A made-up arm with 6 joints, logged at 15 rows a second.
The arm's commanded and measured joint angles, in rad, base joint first. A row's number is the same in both.
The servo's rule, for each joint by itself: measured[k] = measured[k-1] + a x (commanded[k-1-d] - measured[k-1]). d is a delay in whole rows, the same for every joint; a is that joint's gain. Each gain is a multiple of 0.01, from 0.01 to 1. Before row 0 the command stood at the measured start. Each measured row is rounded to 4 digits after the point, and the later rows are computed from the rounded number. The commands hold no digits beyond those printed.
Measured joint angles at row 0:
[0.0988 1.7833 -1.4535 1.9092 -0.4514 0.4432]
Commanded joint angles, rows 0 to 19:
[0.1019 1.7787 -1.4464 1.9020 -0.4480 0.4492]
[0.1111 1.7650 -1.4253 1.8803 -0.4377 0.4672]
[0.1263 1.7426 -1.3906 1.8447 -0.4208 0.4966]
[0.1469 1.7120 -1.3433 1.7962 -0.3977 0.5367]
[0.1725 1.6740 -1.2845 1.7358 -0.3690 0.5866]
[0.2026 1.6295 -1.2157 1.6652 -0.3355 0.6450]
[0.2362 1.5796 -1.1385 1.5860 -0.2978 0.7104]
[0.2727 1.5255 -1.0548 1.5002 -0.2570 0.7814]
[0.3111 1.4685 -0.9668 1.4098 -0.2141 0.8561]
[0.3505 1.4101 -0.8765 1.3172 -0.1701 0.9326]
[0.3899 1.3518 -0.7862 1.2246 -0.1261 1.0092]
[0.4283 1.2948 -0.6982 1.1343 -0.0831 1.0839]
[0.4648 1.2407 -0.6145 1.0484 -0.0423 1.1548]
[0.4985 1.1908 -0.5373 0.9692 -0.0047 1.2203]
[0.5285 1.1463 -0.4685 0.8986 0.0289 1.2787]
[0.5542 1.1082 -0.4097 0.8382 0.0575 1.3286]
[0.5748 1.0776 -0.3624 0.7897 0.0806 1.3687]
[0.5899 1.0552 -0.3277 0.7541 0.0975 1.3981]
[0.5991 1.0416 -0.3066 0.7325 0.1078 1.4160]
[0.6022 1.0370 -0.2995 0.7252 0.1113 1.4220]
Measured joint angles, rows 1 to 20:
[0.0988 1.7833 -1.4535 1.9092 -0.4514 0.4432]
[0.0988 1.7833 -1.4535 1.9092 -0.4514 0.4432]
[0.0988 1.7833 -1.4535 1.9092 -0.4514 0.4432]
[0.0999 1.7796 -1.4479 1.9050 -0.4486 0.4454]
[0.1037 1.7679 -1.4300 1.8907 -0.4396 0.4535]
[0.1114 1.7477 -1.3989 1.8640 -0.4240 0.4694]
[0.1235 1.7191 -1.3550 1.8247 -0.4022 0.4943]
[0.1402 1.6830 -1.2993 1.7731 -0.3746 0.5285]
[0.1614 1.6402 -1.2333 1.7105 -0.3421 0.5716]
[0.1868 1.5917 -1.1584 1.6383 -0.3053 0.6230]
[0.2160 1.5387 -1.0766 1.5582 -0.2652 0.6816]
[0.2483 1.4825 -0.9899 1.4721 -0.2228 0.7462]
[0.2830 1.4246 -0.9003 1.3823 -0.1791 0.8152]
[0.3193 1.3664 -0.8102 1.2908 -0.1351 0.8870]
[0.3564 1.3091 -0.7217 1.2000 -0.0919 0.9599]
[0.3933 1.2544 -0.6370 1.1121 -0.0507 1.0320]
[0.4291 1.2035 -0.5582 1.0292 -0.0125 1.1017]
[0.4629 1.1577 -0.4873 0.9535 0.0219 1.1672]
[0.4939 1.1181 -0.4260 0.8866 0.0514 1.2269]
[0.5214 1.0857 -0.3758 0.8304 0.0756 1.2794]
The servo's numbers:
d 3
a 0.34 0.80 0.79 0.58 0.83 0.37

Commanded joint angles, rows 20 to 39:
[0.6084 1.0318 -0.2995 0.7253 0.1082 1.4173]
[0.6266 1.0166 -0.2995 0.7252 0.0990 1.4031]
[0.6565 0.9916 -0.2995 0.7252 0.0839 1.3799]
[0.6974 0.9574 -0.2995 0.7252 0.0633 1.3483]
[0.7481 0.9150 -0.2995 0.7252 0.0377 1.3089]
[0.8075 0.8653 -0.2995 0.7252 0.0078 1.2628]
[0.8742 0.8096 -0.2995 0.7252 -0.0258 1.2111]
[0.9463 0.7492 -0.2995 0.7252 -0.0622 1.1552]
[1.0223 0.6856 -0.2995 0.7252 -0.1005 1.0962]
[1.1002 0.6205 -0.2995 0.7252 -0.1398 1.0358]
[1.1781 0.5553 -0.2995 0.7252 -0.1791 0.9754]
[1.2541 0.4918 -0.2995 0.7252 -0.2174 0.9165]
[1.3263 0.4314 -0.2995 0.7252 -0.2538 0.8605]
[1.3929 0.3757 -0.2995 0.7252 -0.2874 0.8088]
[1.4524 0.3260 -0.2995 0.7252 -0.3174 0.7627]
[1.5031 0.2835 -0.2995 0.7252 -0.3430 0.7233]
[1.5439 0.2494 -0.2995 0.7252 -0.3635 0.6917]
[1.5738 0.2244 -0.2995 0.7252 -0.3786 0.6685]
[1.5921 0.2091 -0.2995 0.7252 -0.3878 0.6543]
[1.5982 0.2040 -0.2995 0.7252 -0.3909 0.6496]
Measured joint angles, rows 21 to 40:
[0.5447 1.0613 -0.3378 0.7861 0.0938 1.3233]
[0.5632 1.0455 -0.3132 0.7550 0.1054 1.3576]
[0.5765 1.0387 -0.3024 0.7377 0.1103 1.3814]
[0.5873 1.0332 -0.3001 0.7305 0.1086 1.3947]
[0.6007 1.0199 -0.2996 0.7274 0.1006 1.3978]
[0.6197 0.9973 -0.2995 0.7261 0.0867 1.3912]
[0.6461 0.9654 -0.2995 0.7256 0.0673 1.3753]
[0.6808 0.9251 -0.2995 0.7254 0.0427 1.3507]
[0.7239 0.8773 -0.2995 0.7253 0.0137 1.3182]
[0.7750 0.8231 -0.2995 0.7252 -0.0191 1.2786]
[0.8332 0.7640 -0.2995 0.7252 -0.0549 1.2329]
[0.8975 0.7013 -0.2995 0.7252 -0.0927 1.1823]
[0.9664 0.6367 -0.2995 0.7252 -0.1318 1.1281]
[1.0384 0.5716 -0.2995 0.7252 -0.1711 1.0716]
[1.1117 0.5078 -0.2995 0.7252 -0.2095 1.0142]
[1.1847 0.4467 -0.2995 0.7252 -0.2463 0.9573]
[1.2555 0.3899 -0.2995 0.7252 -0.2804 0.9024]
[1.3224 0.3388 -0.2995 0.7252 -0.3111 0.8507]
[1.3838 0.2946 -0.2995 0.7252 -0.3376 0.8036]
[1.4382 0.2584 -0.2995 0.7252 -0.3591 0.7622]

